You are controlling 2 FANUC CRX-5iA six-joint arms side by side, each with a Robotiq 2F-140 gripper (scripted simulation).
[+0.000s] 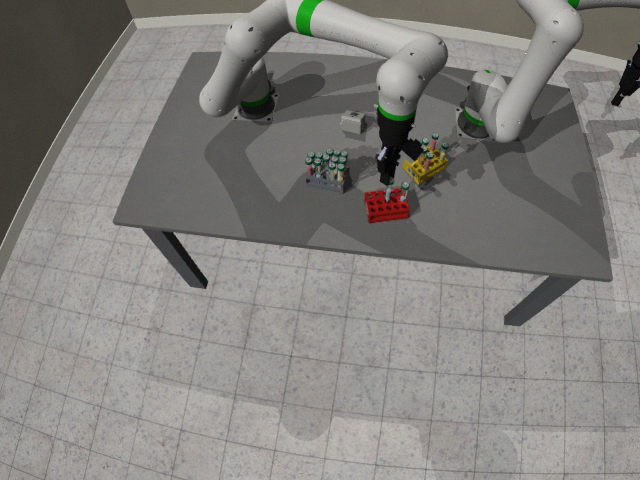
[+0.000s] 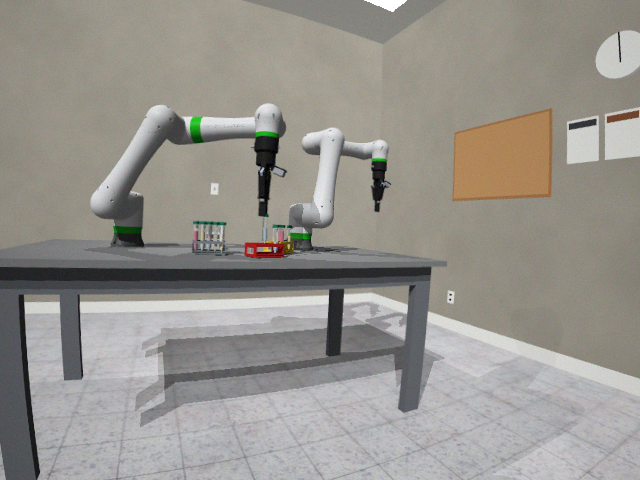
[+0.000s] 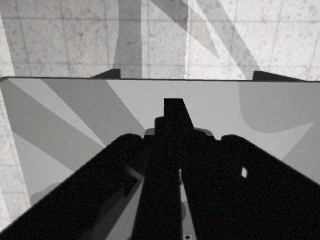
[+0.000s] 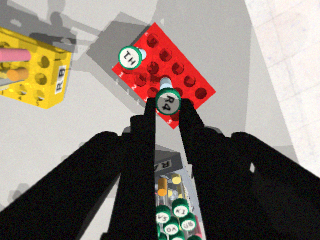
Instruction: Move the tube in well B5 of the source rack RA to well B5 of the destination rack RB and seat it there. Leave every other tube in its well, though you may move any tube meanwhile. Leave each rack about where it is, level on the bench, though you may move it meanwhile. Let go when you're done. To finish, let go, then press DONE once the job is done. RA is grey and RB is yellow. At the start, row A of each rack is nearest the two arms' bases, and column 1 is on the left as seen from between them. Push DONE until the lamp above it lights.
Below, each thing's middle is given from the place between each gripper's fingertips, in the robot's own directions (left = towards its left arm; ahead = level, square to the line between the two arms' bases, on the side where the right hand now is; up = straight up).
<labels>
Now: right hand (image 1: 386, 179) 10 mm short of the green-capped tube marked r4 (image 4: 168, 101), 10 mm to the right of it and 80 mm above it. Also, from my right hand: grey rack RA (image 4: 165, 168): 90 mm behind, 190 mm to the right, 160 mm below; red rack (image 1: 386, 211): 10 mm ahead, 10 mm to the left, 160 mm below.
Right now my left hand is 850 mm to the left of the green-capped tube marked r4, 420 mm short of it and 160 mm above it. The rest, counted from my left hand: grey rack RA (1040 mm to the right, 320 mm ahead, 240 mm below); then red rack (840 mm to the right, 420 mm ahead, 240 mm below).
</labels>
